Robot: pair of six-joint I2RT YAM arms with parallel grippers.
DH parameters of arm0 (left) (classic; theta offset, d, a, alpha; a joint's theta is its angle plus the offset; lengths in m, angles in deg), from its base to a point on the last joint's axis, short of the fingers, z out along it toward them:
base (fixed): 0 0 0 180
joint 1: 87.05 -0.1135 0.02 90
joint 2: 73.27 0 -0.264 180
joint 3: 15.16 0 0.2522 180
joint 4: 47.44 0 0.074 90
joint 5: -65.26 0 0 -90
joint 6: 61.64 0.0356 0 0
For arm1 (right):
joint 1: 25.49 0.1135 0.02 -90
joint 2: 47.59 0 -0.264 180
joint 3: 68.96 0 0.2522 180
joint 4: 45.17 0 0.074 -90
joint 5: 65.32 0 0 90
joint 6: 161.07 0.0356 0 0
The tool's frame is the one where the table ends.
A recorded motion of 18 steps. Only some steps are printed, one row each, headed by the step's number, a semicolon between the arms.
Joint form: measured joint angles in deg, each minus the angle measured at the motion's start. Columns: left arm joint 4, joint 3, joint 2, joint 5, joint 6, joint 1; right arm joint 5, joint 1, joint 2, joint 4, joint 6, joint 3.
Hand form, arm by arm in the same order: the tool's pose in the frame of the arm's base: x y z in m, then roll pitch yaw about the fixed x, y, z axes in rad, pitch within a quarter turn. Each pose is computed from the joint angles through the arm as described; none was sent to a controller.
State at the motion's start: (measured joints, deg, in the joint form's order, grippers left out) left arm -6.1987 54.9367 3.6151 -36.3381 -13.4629 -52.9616; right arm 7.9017 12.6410 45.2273 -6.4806 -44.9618 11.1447
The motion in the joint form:
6: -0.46 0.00 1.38 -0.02 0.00 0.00; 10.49 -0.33 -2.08 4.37 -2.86 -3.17
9: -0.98 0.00 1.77 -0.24 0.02 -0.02; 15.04 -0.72 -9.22 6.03 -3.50 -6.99
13: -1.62 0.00 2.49 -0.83 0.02 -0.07; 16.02 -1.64 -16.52 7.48 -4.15 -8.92
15: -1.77 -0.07 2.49 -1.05 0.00 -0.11; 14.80 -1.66 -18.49 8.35 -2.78 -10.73
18: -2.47 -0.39 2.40 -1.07 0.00 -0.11; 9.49 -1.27 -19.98 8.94 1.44 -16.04
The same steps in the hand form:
6: 0.2340 -0.1670 0.2540 -2.5006 0.3986 -2.9489; 0.2569 0.2042 0.2257 2.7956 0.4848 -2.9413
9: 0.2354 -0.1680 0.2529 -2.4968 0.3984 -2.9498; 0.2385 0.1838 0.2400 2.8545 0.5436 -2.9543
13: 0.2375 -0.1696 0.2503 -2.4919 0.3919 -2.9538; 0.2226 0.1652 0.2620 2.8391 0.6141 -2.9799
15: 0.2376 -0.1695 0.2502 -2.4885 0.3906 -2.9541; 0.2143 0.1599 0.2596 2.8126 0.5880 -3.0007
18: 0.2377 -0.1696 0.2497 -2.4820 0.3963 -2.9519; 0.1988 0.1547 0.2362 2.7413 0.4576 -3.0350

